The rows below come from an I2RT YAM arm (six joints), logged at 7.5 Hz.
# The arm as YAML. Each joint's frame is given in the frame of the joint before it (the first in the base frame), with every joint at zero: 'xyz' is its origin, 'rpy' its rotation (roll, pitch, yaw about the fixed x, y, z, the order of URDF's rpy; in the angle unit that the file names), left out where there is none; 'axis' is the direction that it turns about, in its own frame. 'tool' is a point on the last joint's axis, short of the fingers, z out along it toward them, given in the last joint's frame.
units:
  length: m
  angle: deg
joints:
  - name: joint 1
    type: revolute
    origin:
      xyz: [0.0, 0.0, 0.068]
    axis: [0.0, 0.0, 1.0]
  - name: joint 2
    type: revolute
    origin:
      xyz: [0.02, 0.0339, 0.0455]
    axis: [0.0, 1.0, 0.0]
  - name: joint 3
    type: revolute
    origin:
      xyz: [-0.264, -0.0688, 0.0]
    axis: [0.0, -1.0, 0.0]
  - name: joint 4
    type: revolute
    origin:
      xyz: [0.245, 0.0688, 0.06]
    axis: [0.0, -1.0, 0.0]
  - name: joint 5
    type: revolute
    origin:
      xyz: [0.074, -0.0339, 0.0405]
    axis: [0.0, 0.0, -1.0]
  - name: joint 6
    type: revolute
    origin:
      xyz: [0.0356, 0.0, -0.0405]
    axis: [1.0, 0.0, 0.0]
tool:
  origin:
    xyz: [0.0, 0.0, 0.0]
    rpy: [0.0, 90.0, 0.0]
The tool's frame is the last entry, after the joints.
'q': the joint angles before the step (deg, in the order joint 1, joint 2, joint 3, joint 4, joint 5, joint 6). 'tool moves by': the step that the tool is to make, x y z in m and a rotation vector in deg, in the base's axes. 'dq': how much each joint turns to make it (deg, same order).
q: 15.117 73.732 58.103 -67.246 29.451 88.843
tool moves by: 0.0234 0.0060 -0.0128 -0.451 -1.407 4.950
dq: -0.077 4.037 -0.194 8.349 -0.011 -5.846
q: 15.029 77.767 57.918 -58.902 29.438 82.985
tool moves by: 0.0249 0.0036 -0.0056 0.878 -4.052 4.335
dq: -0.791 3.169 0.607 9.467 -1.133 -5.711
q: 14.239 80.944 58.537 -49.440 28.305 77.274
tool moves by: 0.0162 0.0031 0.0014 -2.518 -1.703 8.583
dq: -0.262 1.480 0.693 6.783 -0.528 -10.518
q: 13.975 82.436 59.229 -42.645 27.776 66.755
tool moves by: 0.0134 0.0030 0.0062 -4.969 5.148 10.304
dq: -0.169 2.985 4.220 -1.737 -0.966 -12.409
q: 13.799 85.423 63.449 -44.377 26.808 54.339
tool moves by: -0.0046 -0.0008 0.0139 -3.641 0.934 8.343
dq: 0.006 -2.352 0.623 -0.270 -0.522 -10.014
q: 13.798 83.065 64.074 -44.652 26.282 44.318
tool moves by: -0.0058 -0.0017 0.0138 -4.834 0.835 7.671
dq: -0.006 -2.387 0.603 -0.518 0.429 -9.931
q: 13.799 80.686 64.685 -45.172 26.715 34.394
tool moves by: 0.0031 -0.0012 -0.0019 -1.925 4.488 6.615
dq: -0.693 1.138 0.981 -1.417 -2.708 -7.567
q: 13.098 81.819 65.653 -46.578 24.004 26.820
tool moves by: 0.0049 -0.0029 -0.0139 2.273 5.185 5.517
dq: -1.484 2.025 -0.622 -0.081 -6.056 -5.183
